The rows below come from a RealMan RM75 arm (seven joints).
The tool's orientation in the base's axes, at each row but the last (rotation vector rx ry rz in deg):
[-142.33 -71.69 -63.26]
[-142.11 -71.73 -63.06]
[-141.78 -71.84 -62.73]
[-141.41 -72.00 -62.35]
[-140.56 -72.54 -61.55]
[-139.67 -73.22 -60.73]
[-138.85 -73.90 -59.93]
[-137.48 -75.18 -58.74]
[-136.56 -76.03 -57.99]
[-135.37 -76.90 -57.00]
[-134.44 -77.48 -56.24]
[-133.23 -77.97 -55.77]
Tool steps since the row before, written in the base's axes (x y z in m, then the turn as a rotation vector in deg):
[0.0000 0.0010 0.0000 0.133 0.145 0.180]
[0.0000 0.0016 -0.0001 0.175 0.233 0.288]
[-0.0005 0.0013 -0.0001 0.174 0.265 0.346]
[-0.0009 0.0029 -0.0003 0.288 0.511 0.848]
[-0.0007 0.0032 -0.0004 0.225 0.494 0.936]
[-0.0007 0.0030 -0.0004 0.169 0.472 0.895]
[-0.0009 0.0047 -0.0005 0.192 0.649 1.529]
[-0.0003 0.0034 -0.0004 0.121 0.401 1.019]
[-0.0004 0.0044 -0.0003 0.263 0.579 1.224]
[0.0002 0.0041 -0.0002 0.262 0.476 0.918]
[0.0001 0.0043 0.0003 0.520 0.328 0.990]
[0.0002 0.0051 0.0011 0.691 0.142 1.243]
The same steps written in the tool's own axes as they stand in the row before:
[0.0006 -0.0006 0.0004 0.264 0.039 0.006]
[0.0009 -0.0010 0.0008 0.408 0.034 -0.011]
[0.0006 -0.0012 0.0004 0.467 0.023 -0.039]
[0.0013 -0.0026 0.0010 1.004 0.039 -0.231]
[0.0015 -0.0026 0.0014 1.029 0.015 -0.335]
[0.0014 -0.0024 0.0013 0.966 -0.021 -0.344]
[0.0024 -0.0036 0.0022 1.514 -0.019 -0.710]
[0.0018 -0.0023 0.0018 0.986 0.000 -0.492]
[0.0026 -0.0028 0.0022 1.289 0.042 -0.488]
[0.0026 -0.0021 0.0023 1.017 0.062 -0.316]
[0.0031 -0.0022 0.0021 1.054 0.365 -0.338]
[0.0042 -0.0024 0.0020 1.157 0.631 -0.553]

